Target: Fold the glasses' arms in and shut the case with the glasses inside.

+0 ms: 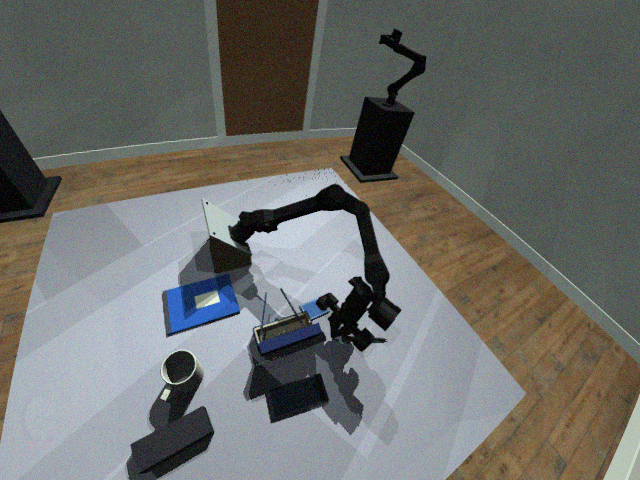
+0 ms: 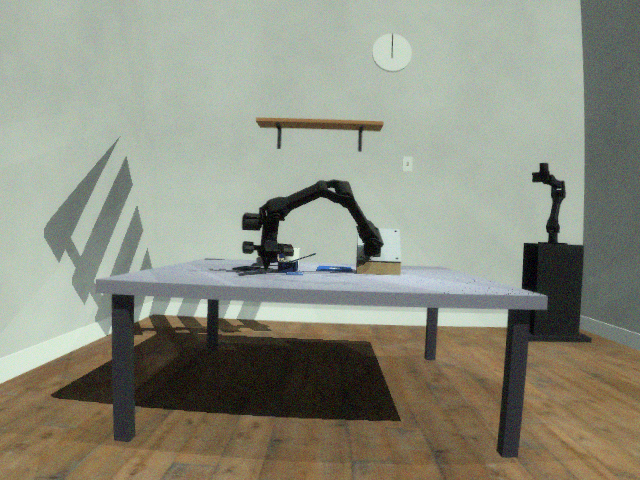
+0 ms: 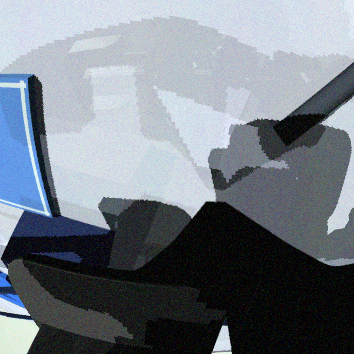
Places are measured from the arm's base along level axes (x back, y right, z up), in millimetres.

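Pixels of known places: gripper, fingertip midpoint: [image 1: 332, 337] [image 2: 265, 269] [image 3: 213, 211]; arm's base, link origin: [image 1: 236, 236] [image 2: 372, 250].
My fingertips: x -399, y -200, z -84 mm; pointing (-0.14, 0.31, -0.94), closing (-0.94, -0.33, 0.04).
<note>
For each thing: its middle in the pictures, then the offset to it from my fingertips.
- black pen, body centre: [image 1: 366, 338] dy -103, dx -38, dz -8 mm
- dark tablet, body centre: [image 1: 297, 395] [image 2: 246, 268] dy +150, dx -110, dz -8 mm
- blue book, body centre: [image 1: 200, 301] [image 2: 334, 268] dy +348, dx +236, dz -8 mm
- cup, body centre: [image 1: 180, 376] [image 2: 288, 256] dy +413, dx +17, dz +35 mm
- black box, body centre: [image 1: 174, 438] dy +445, dx -105, dz +5 mm
The open blue glasses case [image 1: 290, 336] [image 2: 288, 267] stands on the grey table [image 1: 442, 381] [image 2: 318, 291], with its light blue lid [image 1: 313, 309] [image 3: 17, 147] lying open at its right. The glasses sit in the case, and their thin arms [image 1: 288, 301] stick up unfolded. My gripper [image 1: 338, 330] [image 2: 267, 266] [image 3: 213, 211] is shut and empty. It hangs low over the table just right of the case and lid, pointing down.
A black pen [image 1: 376, 339] [image 3: 316, 102] lies right of the gripper. A dark tablet [image 1: 296, 396] lies in front of the case. A blue book [image 1: 201, 303], a cup [image 1: 180, 369] and a black box [image 1: 170, 443] are on the left. The arm's base block [image 1: 225, 252] [image 2: 379, 267] is behind.
</note>
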